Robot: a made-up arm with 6 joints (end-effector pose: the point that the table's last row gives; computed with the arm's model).
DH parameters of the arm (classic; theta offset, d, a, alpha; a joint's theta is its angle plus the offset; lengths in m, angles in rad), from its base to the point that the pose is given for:
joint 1: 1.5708 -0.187 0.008 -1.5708
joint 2: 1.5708 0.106 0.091 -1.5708
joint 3: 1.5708 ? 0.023 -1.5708
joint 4: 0 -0.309 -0.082 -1.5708
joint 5: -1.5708 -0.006 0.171 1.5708
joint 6: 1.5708 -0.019 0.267 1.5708
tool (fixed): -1.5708 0.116 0 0
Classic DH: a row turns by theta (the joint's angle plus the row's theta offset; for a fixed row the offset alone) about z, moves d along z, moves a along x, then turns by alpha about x.
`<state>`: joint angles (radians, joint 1 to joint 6).
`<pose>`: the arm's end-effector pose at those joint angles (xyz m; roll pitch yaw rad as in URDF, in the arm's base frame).
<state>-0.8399 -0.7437 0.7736 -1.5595 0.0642 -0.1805</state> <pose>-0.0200 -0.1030 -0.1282 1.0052 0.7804 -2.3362</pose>
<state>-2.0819 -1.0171 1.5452 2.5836 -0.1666 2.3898</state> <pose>-0.1553 -0.2542 -0.1678 2.3351 -0.0066 -0.3228</pose>
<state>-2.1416 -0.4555 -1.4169 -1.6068 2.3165 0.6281</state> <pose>0.3668 0.3008 -0.6201 -2.6094 -0.1764 0.2528</pose>
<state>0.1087 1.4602 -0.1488 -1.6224 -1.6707 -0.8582</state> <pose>0.0154 -0.3814 -0.6866 -2.3183 -0.0095 1.5263</pose>
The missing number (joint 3, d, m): 0.072
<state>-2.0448 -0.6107 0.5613 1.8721 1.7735 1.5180</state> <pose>-0.0108 -0.0188 -0.6528 -2.6574 0.8688 -1.5620</pose>
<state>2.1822 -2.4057 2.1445 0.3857 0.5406 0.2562</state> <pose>0.0729 0.0863 -0.0096 1.1096 0.5065 0.6126</pose>
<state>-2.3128 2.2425 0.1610 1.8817 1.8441 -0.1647</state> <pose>-0.1334 0.5429 0.0948 2.7368 -0.9017 2.7897</pose>
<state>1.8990 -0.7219 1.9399 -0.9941 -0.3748 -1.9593</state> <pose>-0.1990 -0.1236 -0.4677 -2.5562 0.2624 -0.2459</pose>
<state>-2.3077 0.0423 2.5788 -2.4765 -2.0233 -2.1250</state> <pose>0.3036 -0.2418 0.1745 2.5894 0.6286 0.5260</pose>
